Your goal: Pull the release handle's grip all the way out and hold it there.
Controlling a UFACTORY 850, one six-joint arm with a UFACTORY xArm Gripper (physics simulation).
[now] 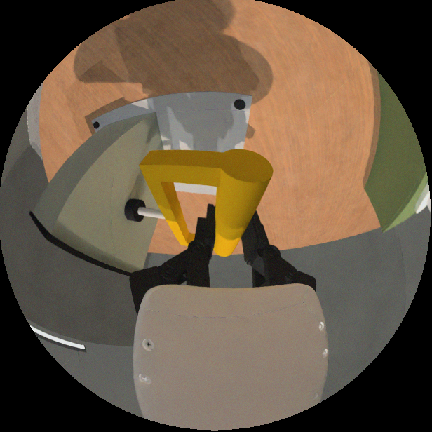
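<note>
The release handle's yellow grip (242, 192) is a thick round bar joined to a yellow frame on its left. A short stretch of pale rod (151, 213) shows between the frame and a black collar (134, 210) on the grey-green housing (95, 195). My gripper (228, 218) is shut on the lower part of the grip bar, with one black finger on each side. The left finger passes through the opening between the bar and the frame. The bar hides part of the right finger.
The housing stands on a grey metal base plate (200, 122) with dark bolts, on a wooden table top (320, 125). A green object (402, 150) is at the right edge. Grey floor (365, 280) shows beyond the table's near edge. A large shadow falls across the table top.
</note>
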